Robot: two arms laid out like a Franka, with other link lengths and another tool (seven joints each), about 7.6 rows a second.
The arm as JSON. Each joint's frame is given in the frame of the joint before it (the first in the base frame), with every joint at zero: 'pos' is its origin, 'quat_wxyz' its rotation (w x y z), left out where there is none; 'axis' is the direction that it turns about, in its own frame. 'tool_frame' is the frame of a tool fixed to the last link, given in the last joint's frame.
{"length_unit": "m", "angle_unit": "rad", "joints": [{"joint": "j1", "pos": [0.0, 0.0, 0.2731], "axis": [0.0, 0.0, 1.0]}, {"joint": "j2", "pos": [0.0, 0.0, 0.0], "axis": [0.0, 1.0, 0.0]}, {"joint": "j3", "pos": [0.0, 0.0, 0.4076], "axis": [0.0, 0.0, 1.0]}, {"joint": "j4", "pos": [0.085, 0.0, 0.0], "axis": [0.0, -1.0, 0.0]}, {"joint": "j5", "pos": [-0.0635, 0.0, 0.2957], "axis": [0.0, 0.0, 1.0]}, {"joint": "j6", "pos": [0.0, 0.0, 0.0], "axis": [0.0, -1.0, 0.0]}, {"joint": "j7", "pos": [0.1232, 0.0, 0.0], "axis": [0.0, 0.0, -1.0]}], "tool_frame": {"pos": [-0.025, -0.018, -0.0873], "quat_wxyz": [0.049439, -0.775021, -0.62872, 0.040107]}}
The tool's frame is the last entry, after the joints.
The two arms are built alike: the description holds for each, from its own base.
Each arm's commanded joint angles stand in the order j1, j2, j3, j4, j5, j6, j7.
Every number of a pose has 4 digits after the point. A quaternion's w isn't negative.
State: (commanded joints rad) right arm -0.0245 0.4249 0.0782 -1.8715 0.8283 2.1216 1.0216; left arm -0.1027 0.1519 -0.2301 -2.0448 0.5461 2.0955 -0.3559
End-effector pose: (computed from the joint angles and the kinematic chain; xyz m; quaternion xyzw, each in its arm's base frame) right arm 0.5963 0.0511 0.3723 -0.9117 0.0608 0.0289 0.4054; left arm 0.4835 -0.1705 0.4380 -0.8251 -0.5138 -0.1239 0.1998
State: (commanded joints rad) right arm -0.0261 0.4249 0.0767 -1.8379 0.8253 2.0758 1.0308; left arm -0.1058 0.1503 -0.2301 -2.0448 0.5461 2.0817 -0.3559
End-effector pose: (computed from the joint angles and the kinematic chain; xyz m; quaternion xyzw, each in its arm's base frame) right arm 0.6008 0.0536 0.3822 -0.9082 0.0532 0.0346 0.4136; left arm 0.4819 -0.1707 0.4376 -0.8242 -0.5134 -0.1222 0.2053
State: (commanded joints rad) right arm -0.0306 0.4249 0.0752 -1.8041 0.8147 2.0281 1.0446; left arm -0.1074 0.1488 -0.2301 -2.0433 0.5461 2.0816 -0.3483
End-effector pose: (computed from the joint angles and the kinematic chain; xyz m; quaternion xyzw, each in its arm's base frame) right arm 0.6048 0.0544 0.3922 -0.9060 0.0465 0.0420 0.4187; left arm 0.4816 -0.1714 0.4390 -0.8263 -0.5099 -0.1230 0.2049
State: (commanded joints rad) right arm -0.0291 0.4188 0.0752 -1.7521 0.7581 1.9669 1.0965; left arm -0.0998 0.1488 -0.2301 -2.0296 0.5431 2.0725 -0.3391
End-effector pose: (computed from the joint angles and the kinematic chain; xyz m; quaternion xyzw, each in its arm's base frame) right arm 0.6095 0.0601 0.4110 -0.9111 0.0365 0.0555 0.4069; left arm 0.4852 -0.1675 0.4434 -0.8250 -0.5122 -0.1230 0.2045
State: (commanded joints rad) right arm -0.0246 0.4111 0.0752 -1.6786 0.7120 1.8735 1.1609; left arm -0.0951 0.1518 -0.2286 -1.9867 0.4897 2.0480 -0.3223
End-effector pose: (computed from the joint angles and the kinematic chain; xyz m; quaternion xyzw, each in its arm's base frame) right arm 0.6138 0.0699 0.4377 -0.9133 0.0273 0.0745 0.3996; left arm 0.4935 -0.1663 0.4564 -0.8211 -0.5271 -0.1085 0.1904
